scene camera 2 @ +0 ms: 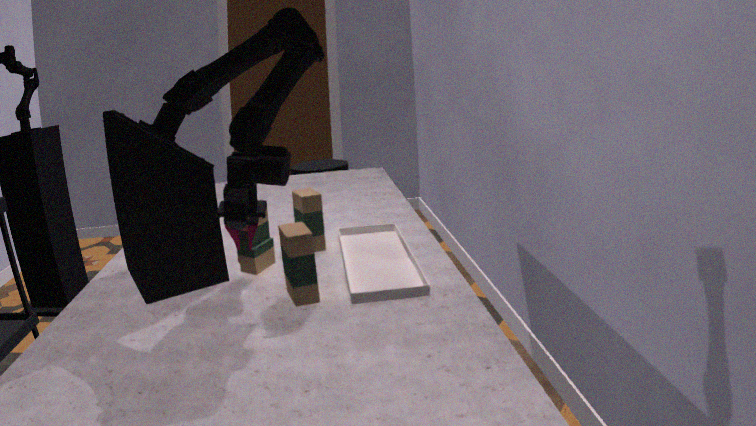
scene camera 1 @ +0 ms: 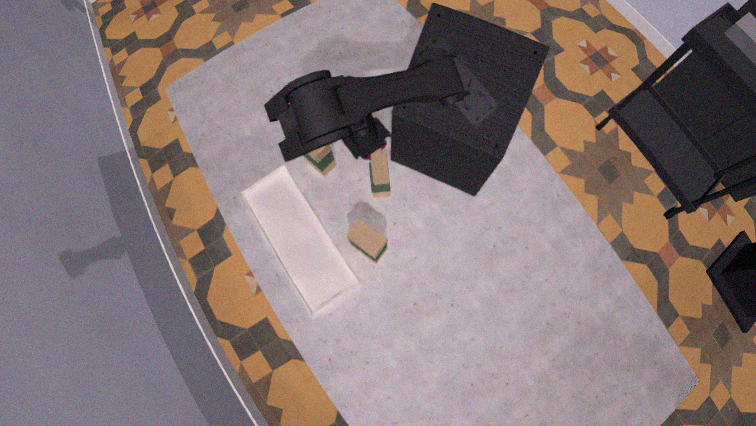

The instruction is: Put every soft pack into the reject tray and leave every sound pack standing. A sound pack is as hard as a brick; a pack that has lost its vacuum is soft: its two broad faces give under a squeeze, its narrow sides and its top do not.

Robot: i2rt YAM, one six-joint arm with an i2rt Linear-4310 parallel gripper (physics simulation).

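Frame: origin at the arm's base, x ahead, y left, z up, level; centimetres.
Where they show: gripper, fingertip midpoint: (scene camera 2: 244,249); arm's base, origin of the base link: (scene camera 2: 159,138) (scene camera 1: 456,80).
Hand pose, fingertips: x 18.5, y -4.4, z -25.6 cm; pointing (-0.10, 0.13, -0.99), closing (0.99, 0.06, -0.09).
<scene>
Each offset is from my fingertips to the top centre of the thing. Level surfaces: height alone.
Three tan packs with green middle bands stand on the table. My gripper (scene camera 1: 374,151) (scene camera 2: 243,244) is shut on the pack nearest the black pedestal. That pack {dx +1.6, dy +5.5, dz +7.7 cm} (scene camera 1: 379,171) (scene camera 2: 257,261) stands upright; its green middle looks pinched in above a ledge, and the gripper hides part of its top. The front pack (scene camera 1: 367,238) (scene camera 2: 299,269) stands apart, nearer the camera in scene camera 2. The far pack (scene camera 1: 324,162) (scene camera 2: 307,201) stands behind it and is partly hidden by the arm in scene camera 1. The white reject tray {dx +28.4, dy +6.5, dz -5.1 cm} (scene camera 1: 298,240) (scene camera 2: 390,293) holds no pack.
The black pedestal (scene camera 1: 444,148) (scene camera 2: 164,222) that carries the arm stands close beside the gripped pack. The arm (scene camera 1: 312,111) (scene camera 2: 259,166) reaches over the far part of the table {dz -7.3 cm} (scene camera 1: 476,296) (scene camera 2: 317,370). The wall (scene camera 2: 581,132) rises beyond the tray side.
</scene>
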